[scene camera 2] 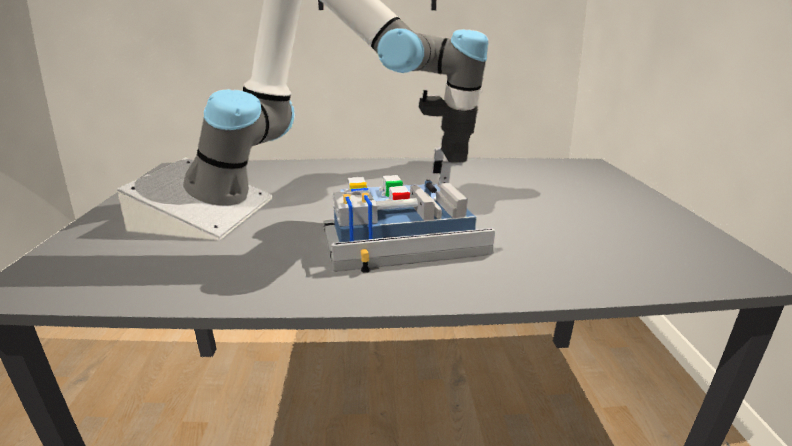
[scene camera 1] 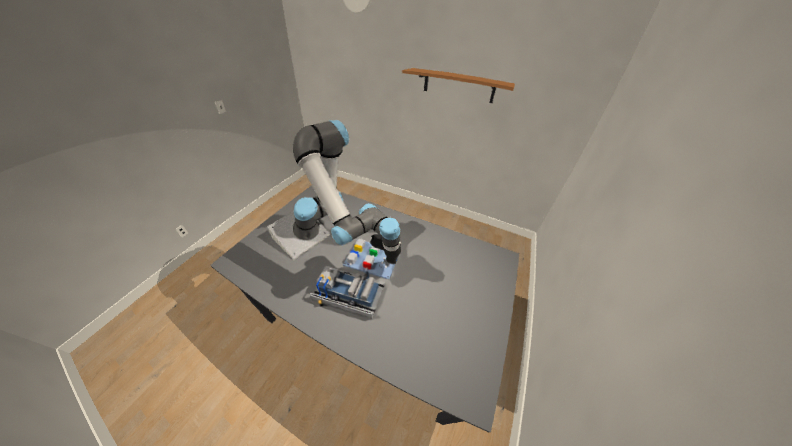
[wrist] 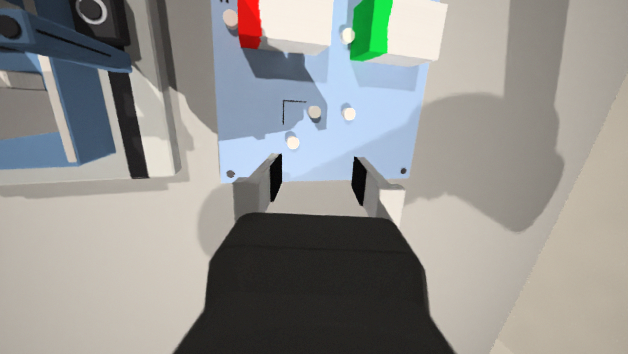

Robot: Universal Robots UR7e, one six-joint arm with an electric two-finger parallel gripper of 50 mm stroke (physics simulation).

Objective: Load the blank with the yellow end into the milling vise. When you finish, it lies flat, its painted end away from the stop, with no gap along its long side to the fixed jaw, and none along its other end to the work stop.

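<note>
The blank with the yellow end [scene camera 1: 358,247] [scene camera 2: 357,185] stands on the far left part of the light blue plate [scene camera 1: 384,271] [wrist: 250,155]; it does not show in the wrist view. The milling vise [scene camera 2: 410,226] [wrist: 92,125] has a blue body and two pale jaws, an inner jaw [scene camera 2: 423,203] and an outer jaw [scene camera 2: 452,199], apart with no blank visible between them. A slotted blue arm [wrist: 75,42], perhaps the work stop, reaches over the vise's side. My gripper [scene camera 2: 441,167] [wrist: 317,170] is open and empty, above the plate's edge away from the yellow-ended blank.
A red-ended blank [scene camera 1: 368,262] [scene camera 2: 399,193] [wrist: 285,25] and a green-ended blank [scene camera 1: 373,252] [scene camera 2: 392,185] [wrist: 400,32] stand on the plate. A blue-ended blank [scene camera 1: 352,257] is beside the yellow one. Short white pegs [wrist: 349,113] rise from the plate. A pale rail [scene camera 2: 412,248] runs along the vise's front.
</note>
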